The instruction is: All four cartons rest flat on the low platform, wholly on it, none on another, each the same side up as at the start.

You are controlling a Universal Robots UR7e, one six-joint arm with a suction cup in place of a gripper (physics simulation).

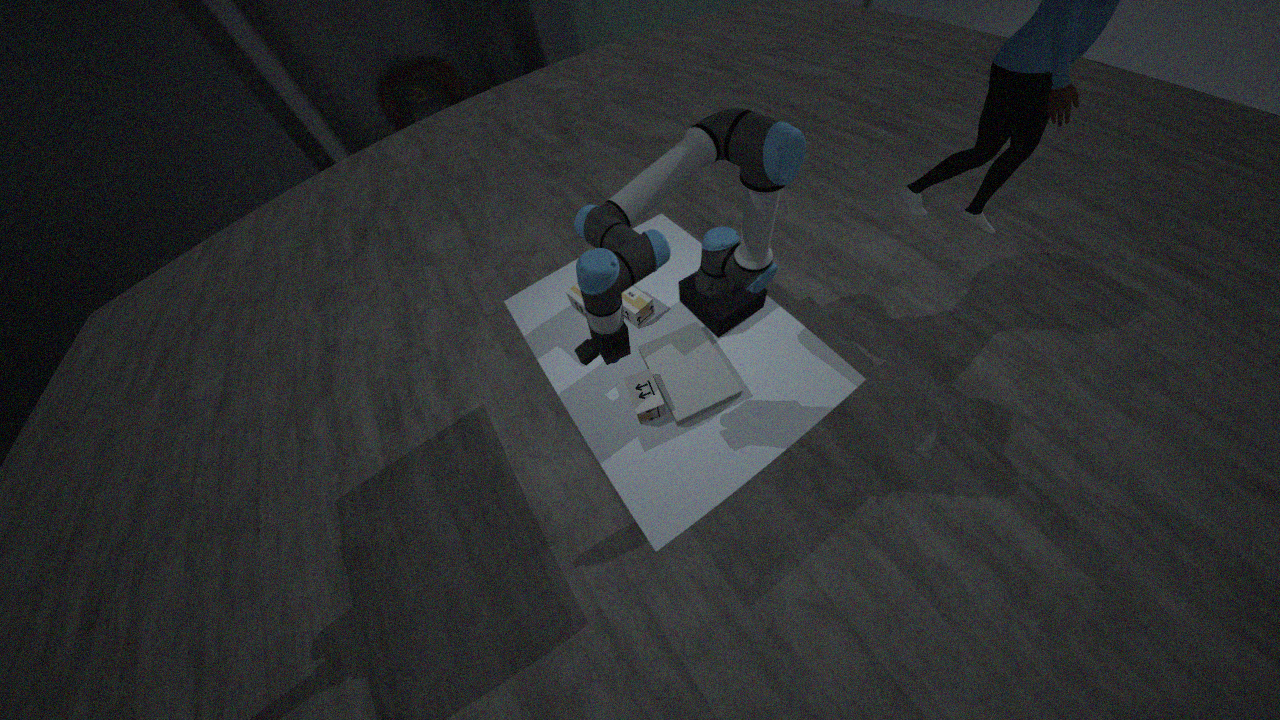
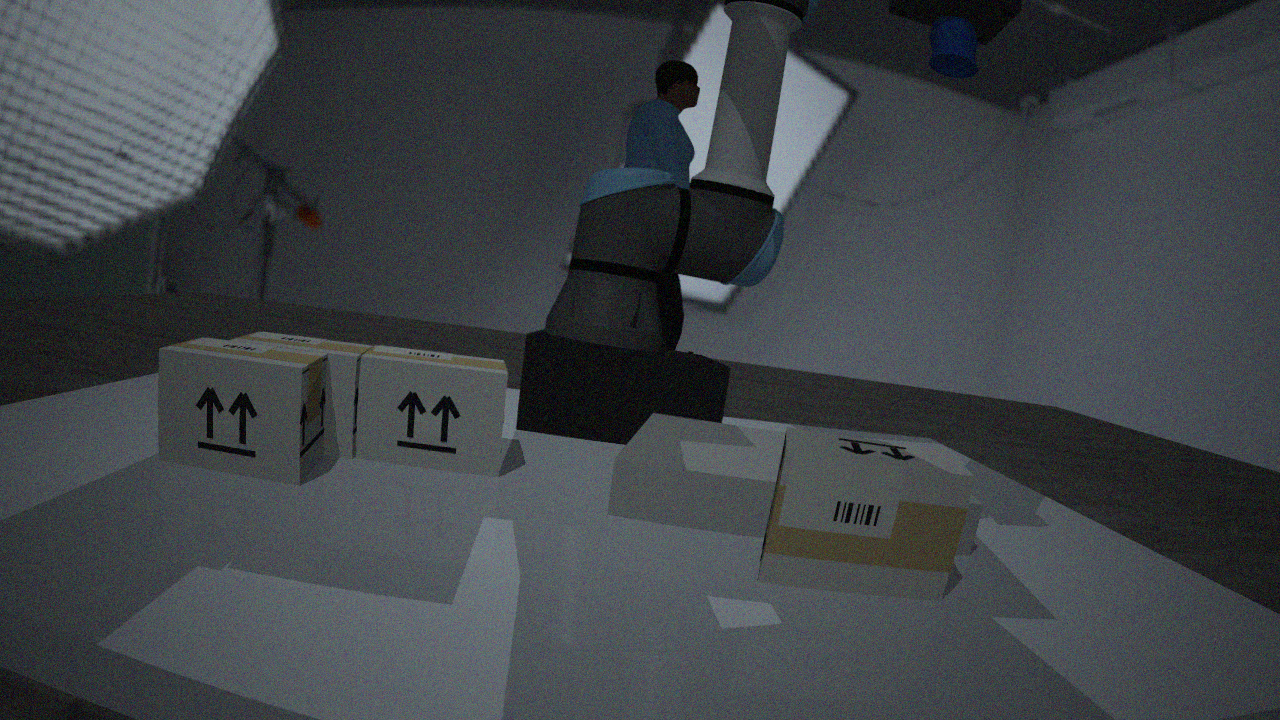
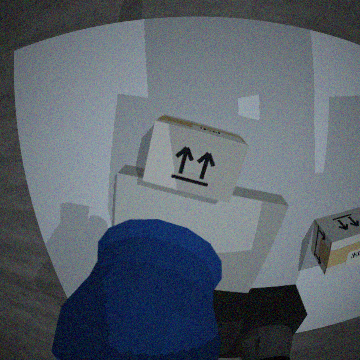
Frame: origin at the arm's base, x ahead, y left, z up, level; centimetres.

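Seen in the pictures: hand at its tool point: [image 2: 953, 65] [image 3: 156, 270]; arm's base at its link origin: [image 1: 714, 282] [image 2: 601, 342] [image 3: 263, 338].
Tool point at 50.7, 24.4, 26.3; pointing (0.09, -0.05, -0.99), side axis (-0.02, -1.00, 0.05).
Note:
Offsets run from my tool point to a thing's middle, as dx, dy, dz. "spot": to the spot under its first point. Level surfaces: height alone.
The low pale platform @(-23.4, -2.3, -34.6) [image 1: 706, 372] [image 2: 680, 492] [image 3: 200, 225] lies on the mat in front of the arm's base. One carton @(-5.4, -1.0, -32.3) [image 1: 646, 393] [image 2: 863, 510] [image 3: 200, 161] lies tipped on its side at the platform's outer edge, arrow face up and taped barcode face sideways. I cannot tell whether it leans on the platform. Three cartons stand upright on the mat beside the base: one [image 2: 242, 407] [image 3: 337, 243], a second @(-21.3, -37.7, -32.2) [image 2: 429, 407] [image 1: 637, 306], and a third @(spot: -16.9, -51.3, -27.5) [image 2: 299, 342] behind them. My suction cup [image 3: 157, 286] [image 2: 953, 45] hangs high above the mat with nothing on it.
The black base pedestal [image 1: 720, 305] [image 2: 617, 385] [image 3: 257, 303] stands at the platform's inner end. The white mat @(dz -37.0) [image 1: 706, 483] lies on a wooden floor. A person [image 1: 1020, 107] [image 2: 662, 135] walks beyond the base. The light is dim, with hard shadows.

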